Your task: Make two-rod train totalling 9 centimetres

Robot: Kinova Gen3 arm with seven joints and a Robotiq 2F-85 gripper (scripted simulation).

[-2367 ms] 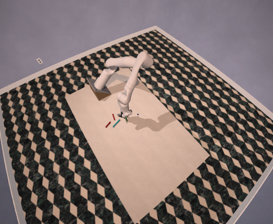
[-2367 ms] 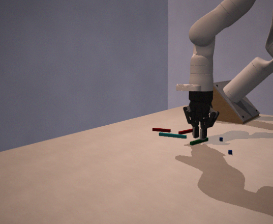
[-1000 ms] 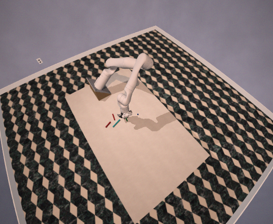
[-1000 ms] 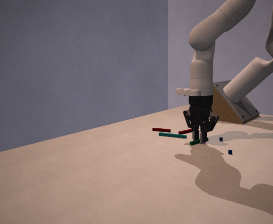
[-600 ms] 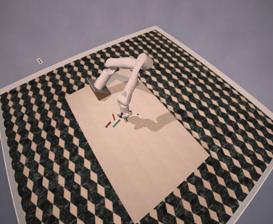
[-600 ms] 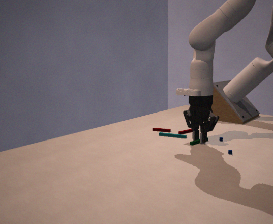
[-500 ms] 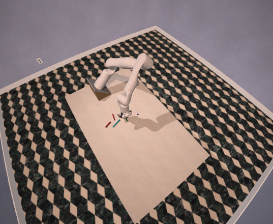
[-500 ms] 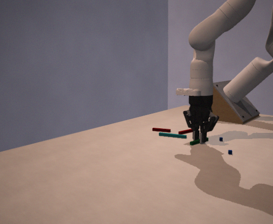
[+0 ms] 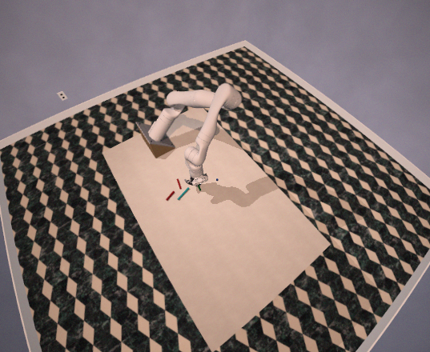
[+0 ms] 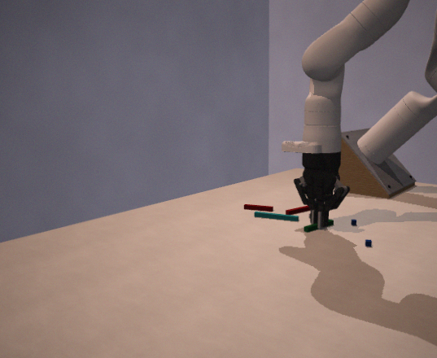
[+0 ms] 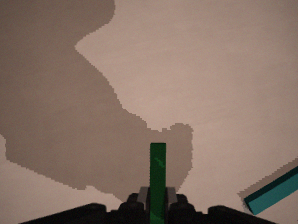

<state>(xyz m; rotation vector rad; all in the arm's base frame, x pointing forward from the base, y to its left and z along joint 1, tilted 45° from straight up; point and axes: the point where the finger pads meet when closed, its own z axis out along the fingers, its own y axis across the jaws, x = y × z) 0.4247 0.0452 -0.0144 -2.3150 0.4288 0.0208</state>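
Now: hand 70 mm past the grey rod, 40 mm to the left of it and 10 mm above it. The rest, counted from my hand: green rod (10 mm below); then turquoise rod (10 mm behind, 110 mm to the right, 10 mm below); then red rod (90 mm behind, 90 mm to the right, 10 mm below).
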